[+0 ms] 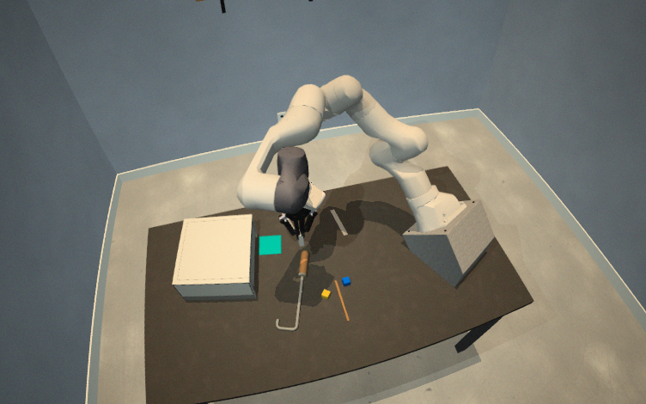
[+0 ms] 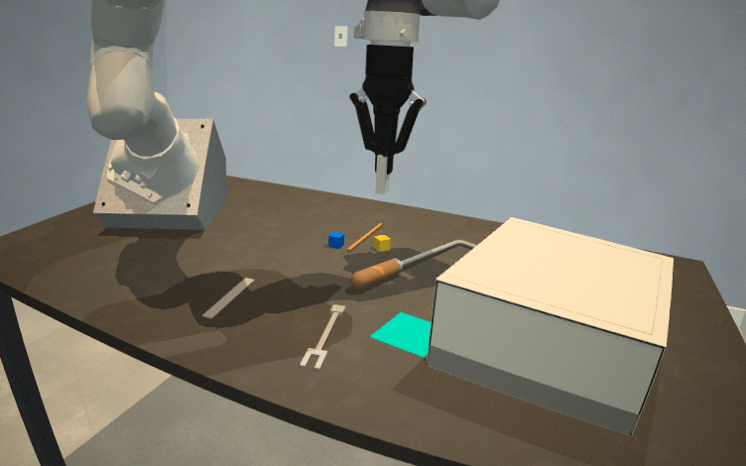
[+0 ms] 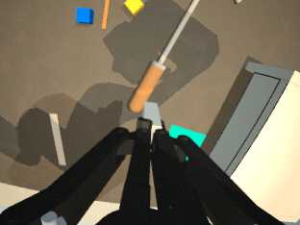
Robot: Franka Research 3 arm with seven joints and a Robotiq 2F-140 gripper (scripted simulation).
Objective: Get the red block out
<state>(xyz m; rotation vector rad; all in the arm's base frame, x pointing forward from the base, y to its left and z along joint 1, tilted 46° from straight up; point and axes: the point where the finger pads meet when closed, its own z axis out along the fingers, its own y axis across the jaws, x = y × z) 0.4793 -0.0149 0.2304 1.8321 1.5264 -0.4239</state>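
Now: hand 90 mm short of the hook tool, 70 mm to the right of it and 190 mm above it. The rest, counted from my hand: yellow cube: 10 mm behind, 160 mm to the left, 190 mm below; teal square: 70 mm ahead, 160 mm to the right, 200 mm below; blue cube: 100 mm behind, 150 mm to the left, 190 mm below.
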